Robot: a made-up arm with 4 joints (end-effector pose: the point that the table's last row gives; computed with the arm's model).
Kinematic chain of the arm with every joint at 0, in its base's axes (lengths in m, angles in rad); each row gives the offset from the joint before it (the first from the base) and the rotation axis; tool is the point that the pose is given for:
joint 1: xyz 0 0 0.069 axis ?
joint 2: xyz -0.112 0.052 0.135 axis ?
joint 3: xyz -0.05 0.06 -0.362 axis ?
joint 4: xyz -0.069 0.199 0 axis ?
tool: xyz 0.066 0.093 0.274
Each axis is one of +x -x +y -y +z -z.
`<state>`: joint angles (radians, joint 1 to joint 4).
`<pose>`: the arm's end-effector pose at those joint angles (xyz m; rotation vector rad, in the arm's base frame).
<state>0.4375 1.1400 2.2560 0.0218</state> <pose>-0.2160 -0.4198 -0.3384 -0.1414 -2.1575 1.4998</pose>
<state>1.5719 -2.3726 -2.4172 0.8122</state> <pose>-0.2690 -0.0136 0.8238 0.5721 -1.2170 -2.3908</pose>
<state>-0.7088 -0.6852 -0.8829 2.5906</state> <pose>0.1610 0.1860 0.1961 -0.4386 1.4466 -2.5792</pose>
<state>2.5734 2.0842 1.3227 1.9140</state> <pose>0.5167 0.0131 0.2063 1.8595 -0.9473 1.7582</pose>
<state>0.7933 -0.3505 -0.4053 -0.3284</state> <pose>-0.3684 0.2398 0.2405 0.2587 0.4984 1.1650</pose>
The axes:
joint 1: +z
joint 2: -x
joint 3: -y
joint 4: -z

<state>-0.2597 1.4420 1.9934 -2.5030</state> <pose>-0.4690 -0.4447 -0.0995 1.8036 -0.6126 -1.5967</pose>
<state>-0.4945 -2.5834 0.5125 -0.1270</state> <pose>-0.3598 -0.0148 0.5053 2.3928 -0.9716 -0.7982</pose>
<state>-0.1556 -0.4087 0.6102 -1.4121</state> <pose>-0.3669 0.5149 0.1335 -0.1519 -0.7423 1.0750</pose>
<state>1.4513 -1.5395 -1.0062 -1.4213</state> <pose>-0.1505 0.0066 0.5392 -1.6473 -0.9684 -1.8216</pose>
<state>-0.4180 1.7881 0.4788 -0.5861</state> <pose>-0.3871 -0.0183 -0.1281 -1.7113 0.5452 0.5475</pose>
